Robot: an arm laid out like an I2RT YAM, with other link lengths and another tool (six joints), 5 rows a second.
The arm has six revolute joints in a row. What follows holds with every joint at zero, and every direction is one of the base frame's.
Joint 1 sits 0.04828 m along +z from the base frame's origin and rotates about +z.
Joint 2 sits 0.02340 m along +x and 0.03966 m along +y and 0.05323 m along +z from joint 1 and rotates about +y.
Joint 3 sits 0.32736 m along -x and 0.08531 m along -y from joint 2 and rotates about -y.
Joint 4 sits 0.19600 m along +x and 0.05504 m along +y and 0.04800 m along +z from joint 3 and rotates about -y.
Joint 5 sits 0.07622 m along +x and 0.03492 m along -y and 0.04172 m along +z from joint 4 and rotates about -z.
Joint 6 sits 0.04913 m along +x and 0.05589 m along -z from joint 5 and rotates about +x.
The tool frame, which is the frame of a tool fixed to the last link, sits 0.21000 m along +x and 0.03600 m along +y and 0.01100 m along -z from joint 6; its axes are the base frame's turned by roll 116.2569, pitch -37.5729 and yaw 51.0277 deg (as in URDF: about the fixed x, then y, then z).
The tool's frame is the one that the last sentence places.
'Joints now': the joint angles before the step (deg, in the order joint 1, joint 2, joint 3, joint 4, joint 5, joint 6). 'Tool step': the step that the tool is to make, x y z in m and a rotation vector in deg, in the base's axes. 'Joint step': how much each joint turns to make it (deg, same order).
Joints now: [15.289 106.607 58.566 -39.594 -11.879 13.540]
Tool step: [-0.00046 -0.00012 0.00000 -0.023 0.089 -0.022]
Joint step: [0.001 0.001 -0.001 -0.085 0.000 0.023]
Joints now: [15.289 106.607 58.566 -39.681 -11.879 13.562]
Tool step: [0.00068 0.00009 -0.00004 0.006 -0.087 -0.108]
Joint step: [-0.001 0.000 -0.001 0.109 0.021 0.109]
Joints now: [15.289 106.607 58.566 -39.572 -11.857 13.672]
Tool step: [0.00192 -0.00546 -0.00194 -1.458 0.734 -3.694]
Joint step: [0.000 0.000 -0.002 -0.370 1.354 3.716]
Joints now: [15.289 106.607 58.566 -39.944 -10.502 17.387]
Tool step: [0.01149 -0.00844 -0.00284 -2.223 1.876 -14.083]
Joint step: [-0.131 0.000 -0.002 -0.086 2.142 14.076]
